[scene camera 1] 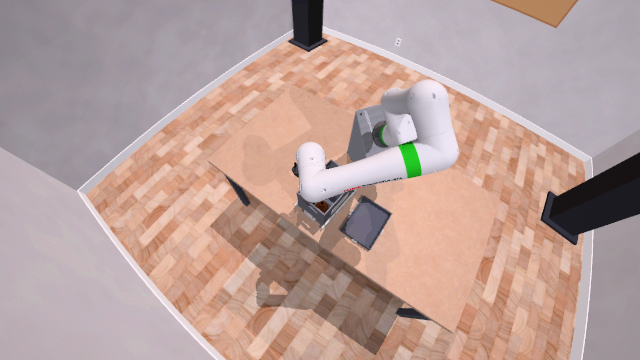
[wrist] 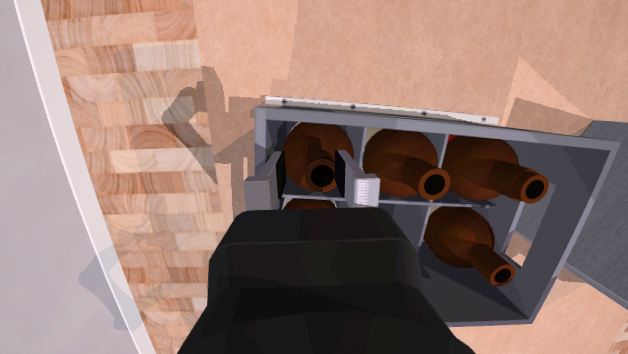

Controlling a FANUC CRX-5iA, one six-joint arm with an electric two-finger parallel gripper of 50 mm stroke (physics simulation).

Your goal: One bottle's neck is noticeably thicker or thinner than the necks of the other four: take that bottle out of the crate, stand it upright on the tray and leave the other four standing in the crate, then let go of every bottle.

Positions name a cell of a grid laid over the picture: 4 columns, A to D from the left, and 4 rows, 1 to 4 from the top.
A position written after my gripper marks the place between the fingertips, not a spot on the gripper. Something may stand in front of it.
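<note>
Gripper, mine (wrist: B2). Bottle (wrist: D2). Bottle (wrist: C2). Bottle (wrist: C3). Bottle (wrist: B2).
</note>
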